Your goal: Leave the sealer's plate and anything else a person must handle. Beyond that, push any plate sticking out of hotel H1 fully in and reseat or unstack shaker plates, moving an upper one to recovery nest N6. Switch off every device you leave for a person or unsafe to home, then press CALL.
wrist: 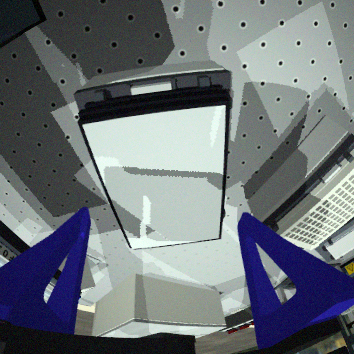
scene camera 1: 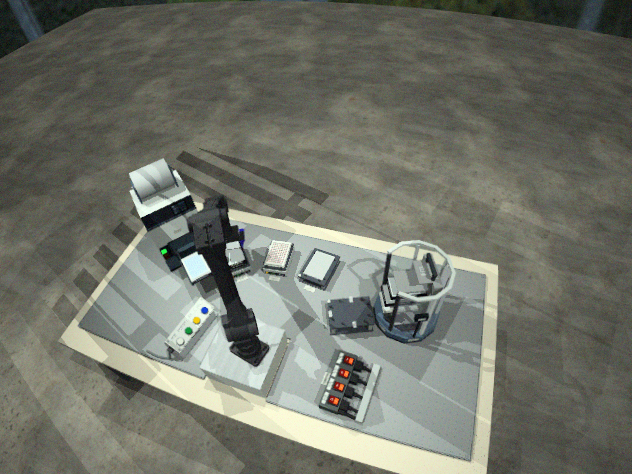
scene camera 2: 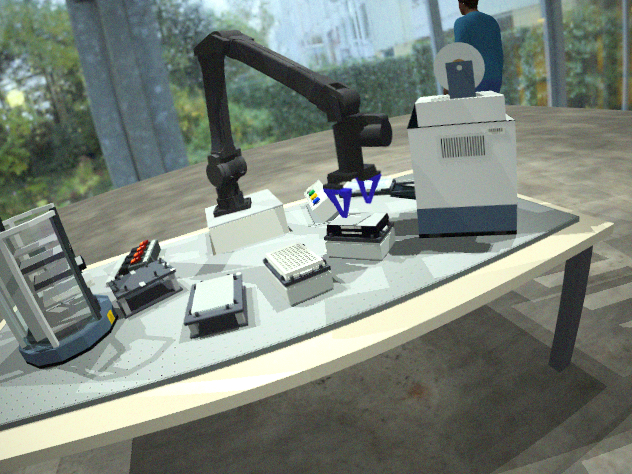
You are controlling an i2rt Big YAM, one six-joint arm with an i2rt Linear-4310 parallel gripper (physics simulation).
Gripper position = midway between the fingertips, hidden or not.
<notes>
The gripper (scene camera 2: pixel 356 210) is open, with nothing in its grasp. Also in view: a flat plate (scene camera 2: pixel 212 295), a plate hotel (scene camera 2: pixel 57 318) and a button box (scene camera 1: pixel 183 338).
The gripper also shows in the wrist view (wrist: pixel 167 217). The button box also shows in scene camera 2 (scene camera 2: pixel 322 210).
</notes>
